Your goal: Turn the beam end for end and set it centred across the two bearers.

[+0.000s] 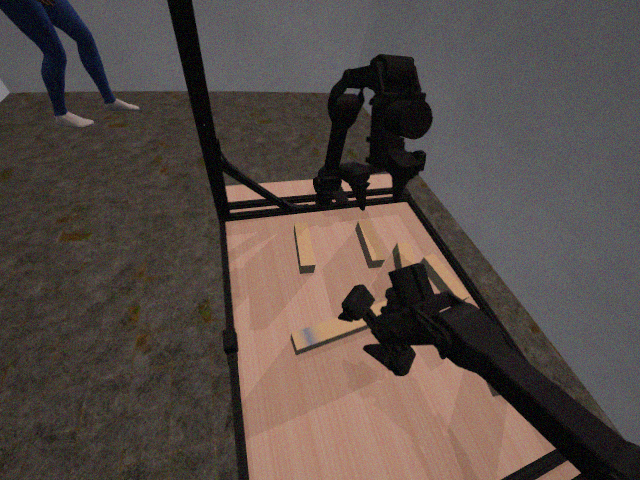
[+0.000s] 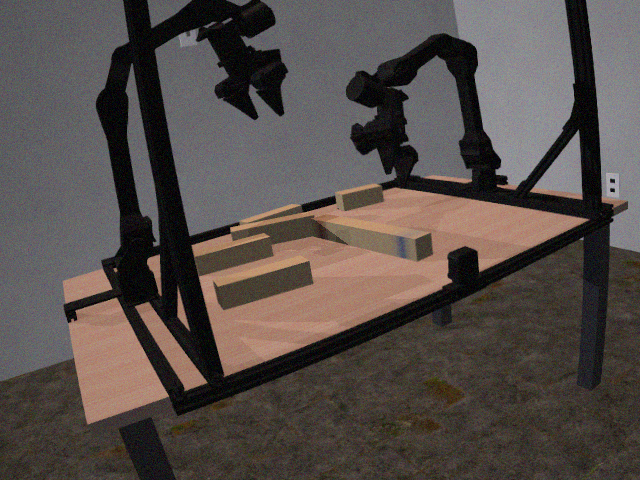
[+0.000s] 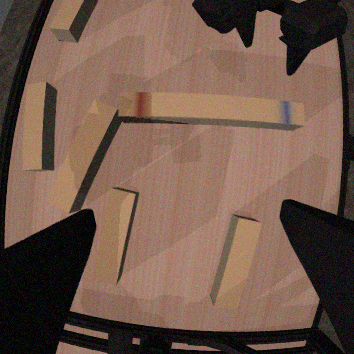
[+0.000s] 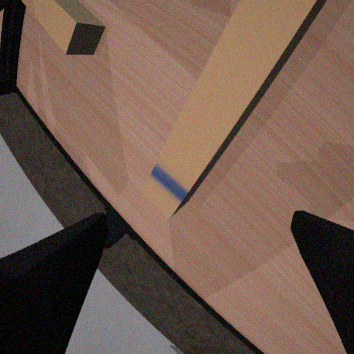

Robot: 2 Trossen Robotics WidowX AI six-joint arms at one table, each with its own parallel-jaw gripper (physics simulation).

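Frame: origin at the left arm's base, x right, y ahead, z up, level; millimetres.
Where they show: left gripper, fingertip midpoint: point(image 1: 379, 205) point(image 2: 268, 117) point(image 3: 188, 214); right gripper, fingertip midpoint: point(image 1: 351, 332) point(image 2: 395, 181) point(image 3: 267, 58) point(image 4: 201, 222); left arm's base at its link origin: point(image 1: 322, 200) point(image 2: 140, 298) point(image 3: 154, 346); right arm's base at its link origin: point(image 2: 485, 190).
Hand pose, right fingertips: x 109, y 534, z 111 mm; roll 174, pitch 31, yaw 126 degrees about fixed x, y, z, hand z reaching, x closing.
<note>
Things, the pixels of their top centre, and the offset from my right fingertips. "pt": a spot on its surface instead.
- long beam at its top centre: point(image 4: 240, 58) point(image 3: 216, 105) point(image 2: 364, 224) point(image 1: 356, 319) dz -86, dx -54, dy -54 mm
- oblique block at its top centre: point(image 3: 79, 155) point(image 2: 271, 221) point(image 1: 409, 267) dz -80, dx -276, dy -168 mm
- more block at its top centre: point(image 3: 70, 5) point(image 2: 358, 188) dz -83, dx -376, dy +148 mm
- black bracket at a spot on its surface: point(image 2: 462, 266) pt dz -95, dx +274, dy -90 mm
The long beam point(image 1: 330, 329) point(image 2: 372, 235) point(image 3: 215, 107) point(image 4: 215, 100) lies flat on the table, with a blue band near one end and a red band near the other. Its red end is at or against an oblique block. Two parallel short blocks, one bearer point(image 1: 306, 248) point(image 2: 263, 281) point(image 3: 237, 260) and another bearer point(image 1: 369, 245) point(image 2: 235, 254) point(image 3: 112, 235), lie apart from the beam. My left gripper point(image 1: 379, 201) point(image 2: 269, 115) point(image 3: 188, 214) is open and empty, high above the table. My right gripper point(image 1: 353, 332) point(image 2: 395, 176) point(image 3: 267, 58) point(image 4: 201, 222) is open and empty, above the table near the beam.
The oblique block point(image 2: 279, 229) point(image 3: 92, 150) lies by the beam's red end. Another block point(image 1: 444, 276) point(image 3: 35, 125) lies near the far rail, and one more block point(image 2: 359, 197) point(image 3: 70, 20) farther along. A black bracket point(image 1: 230, 341) point(image 2: 462, 266) sits on the table's frame.
</note>
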